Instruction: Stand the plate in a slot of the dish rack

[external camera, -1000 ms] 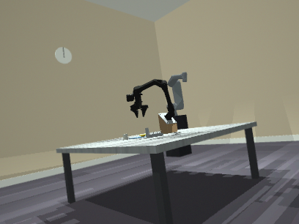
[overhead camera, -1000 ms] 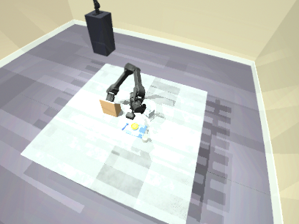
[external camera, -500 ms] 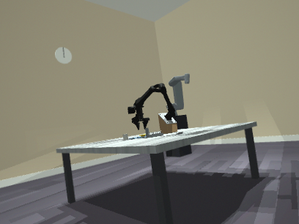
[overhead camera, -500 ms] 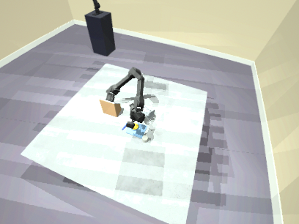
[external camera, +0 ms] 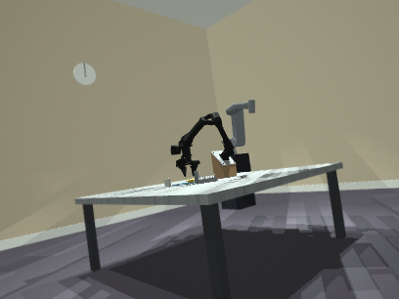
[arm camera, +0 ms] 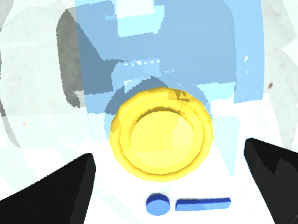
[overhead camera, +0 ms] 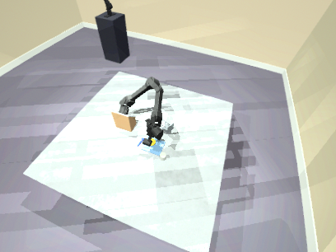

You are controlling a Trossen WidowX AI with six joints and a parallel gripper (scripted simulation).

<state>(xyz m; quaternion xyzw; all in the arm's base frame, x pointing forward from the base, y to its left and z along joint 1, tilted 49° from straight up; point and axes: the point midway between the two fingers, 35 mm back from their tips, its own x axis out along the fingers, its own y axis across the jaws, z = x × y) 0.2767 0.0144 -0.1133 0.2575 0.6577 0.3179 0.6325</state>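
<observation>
Now: gripper tip 30 mm above the yellow plate and 10 mm past it. The rest, counted from my gripper tip: white cup 130 mm ahead, 80 mm to the right, 20 mm below; light blue mat 40 mm below, 20 mm ahead, 10 mm to the right; blue spoon 80 mm behind, 40 mm below, 20 mm to the right.
</observation>
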